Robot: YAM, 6 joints.
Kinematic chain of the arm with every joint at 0, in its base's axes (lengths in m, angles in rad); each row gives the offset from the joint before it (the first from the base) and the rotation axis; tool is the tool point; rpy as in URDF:
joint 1: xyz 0 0 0.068 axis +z
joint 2: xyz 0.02 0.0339 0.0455 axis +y
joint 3: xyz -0.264 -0.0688 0 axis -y
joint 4: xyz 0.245 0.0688 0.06 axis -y
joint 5: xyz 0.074 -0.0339 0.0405 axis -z
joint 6: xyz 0.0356 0 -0.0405 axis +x
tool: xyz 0 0 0 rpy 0 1.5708 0
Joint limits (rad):
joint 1: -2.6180..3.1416
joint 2: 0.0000..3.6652
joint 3: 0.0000..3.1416
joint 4: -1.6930..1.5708
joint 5: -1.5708..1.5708
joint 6: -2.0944..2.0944
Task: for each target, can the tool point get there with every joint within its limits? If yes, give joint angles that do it. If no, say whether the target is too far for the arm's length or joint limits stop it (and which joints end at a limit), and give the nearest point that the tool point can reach.
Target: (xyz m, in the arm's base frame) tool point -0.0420 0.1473 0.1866
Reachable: yes | joints 1.9707 0.8401 0.4515 -0.5842 0.5502 -0.3819
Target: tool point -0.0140 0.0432 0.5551
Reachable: yes | joints 2.6333 0.7110 1.4001 0.1336 1.0509 0.5753
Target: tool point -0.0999 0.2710 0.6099
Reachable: yes | joints -1.1030 0.8012 2.3808 0.7657 -1.1897 -1.2281
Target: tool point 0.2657 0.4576 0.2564
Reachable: yes | joints 1.1088 2.3221 1.8249 0.6634 1.2562 -1.3171
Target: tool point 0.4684 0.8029 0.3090
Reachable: no: too far | nearest point 0.3184 0.5458 0.2450 | short by 0.304 m
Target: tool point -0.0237 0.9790 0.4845
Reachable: no: too far | nearest point -0.0146 0.6035 0.3392 | short by 0.403 m
